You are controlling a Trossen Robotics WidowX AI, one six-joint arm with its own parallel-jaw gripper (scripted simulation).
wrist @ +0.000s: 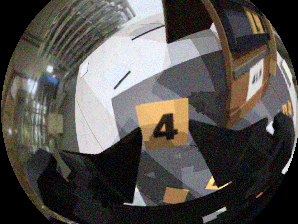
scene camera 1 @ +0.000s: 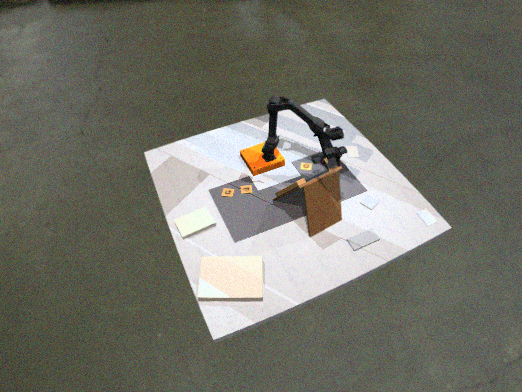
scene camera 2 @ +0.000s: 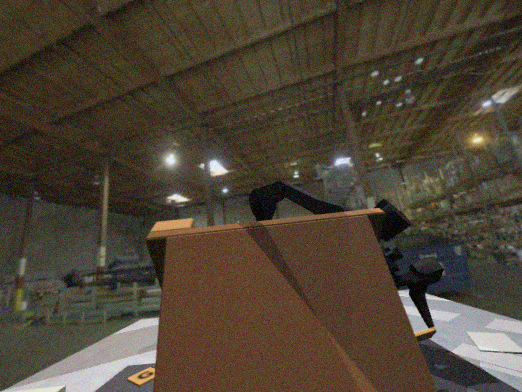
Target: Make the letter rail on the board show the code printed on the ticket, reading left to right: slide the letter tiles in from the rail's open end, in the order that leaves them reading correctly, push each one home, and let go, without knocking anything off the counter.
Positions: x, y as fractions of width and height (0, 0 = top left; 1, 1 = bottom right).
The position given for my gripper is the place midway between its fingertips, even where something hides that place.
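Note:
You'd find my gripper (scene camera 2: 0.80, 0.87) in the picture there, and the wrist view has that gripper (wrist: 0.55, 0.57) as well.

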